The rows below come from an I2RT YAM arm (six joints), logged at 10 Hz.
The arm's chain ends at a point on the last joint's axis. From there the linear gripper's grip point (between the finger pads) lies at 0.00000 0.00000 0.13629 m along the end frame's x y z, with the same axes.
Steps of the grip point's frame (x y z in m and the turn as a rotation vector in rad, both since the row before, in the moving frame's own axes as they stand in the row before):
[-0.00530 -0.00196 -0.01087 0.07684 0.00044 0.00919]
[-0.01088 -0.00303 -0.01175 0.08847 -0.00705 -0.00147]
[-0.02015 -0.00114 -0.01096 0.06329 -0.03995 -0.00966]
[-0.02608 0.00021 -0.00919 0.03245 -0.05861 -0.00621]
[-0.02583 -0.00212 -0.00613 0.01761 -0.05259 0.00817]
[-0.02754 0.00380 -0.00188 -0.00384 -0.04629 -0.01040]
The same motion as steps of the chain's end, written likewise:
[-0.00541 0.00850 -0.01047 0.07684 0.00044 0.00919]
[-0.00991 0.00901 -0.01121 0.08847 -0.00705 -0.00147]
[-0.01467 0.00745 -0.01058 0.06329 -0.03995 -0.00966]
[-0.01808 0.00460 -0.00888 0.03245 -0.05861 -0.00621]
[-0.01868 0.00031 -0.00592 0.01761 -0.05259 0.00817]
[-0.02124 0.00324 -0.00173 -0.00384 -0.04629 -0.01040]

